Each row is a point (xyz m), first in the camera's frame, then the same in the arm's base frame.
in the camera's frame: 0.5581 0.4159 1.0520
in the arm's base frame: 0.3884 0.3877 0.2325
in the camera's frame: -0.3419 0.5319 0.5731
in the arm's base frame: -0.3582 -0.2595 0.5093
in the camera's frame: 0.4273 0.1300 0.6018
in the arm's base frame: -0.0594 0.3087 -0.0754
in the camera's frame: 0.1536 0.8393 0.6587
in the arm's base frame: -0.1410 0.2607 0.6811
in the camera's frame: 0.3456 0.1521 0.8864
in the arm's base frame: 0.1824 0.1607 0.0129
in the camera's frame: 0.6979 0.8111 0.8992
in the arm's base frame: 0.2611 0.6789 0.5457
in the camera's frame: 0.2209 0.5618 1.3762
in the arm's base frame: 0.5780 0.0341 0.5137
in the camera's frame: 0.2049 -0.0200 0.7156
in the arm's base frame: -0.0121 0.0284 -0.1397
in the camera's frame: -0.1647 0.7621 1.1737
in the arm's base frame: 0.2504 -0.1979 0.7757
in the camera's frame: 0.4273 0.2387 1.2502
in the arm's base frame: 0.5464 0.1585 0.1311
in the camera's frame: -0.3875 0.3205 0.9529
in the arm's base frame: 0.0011 -0.4731 0.3814
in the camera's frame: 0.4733 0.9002 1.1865
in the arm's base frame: 0.4555 0.4207 0.7367
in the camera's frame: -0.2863 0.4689 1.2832
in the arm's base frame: 0.3354 -0.4291 0.5476
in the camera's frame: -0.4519 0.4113 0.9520
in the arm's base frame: -0.0264 -0.5036 0.4848
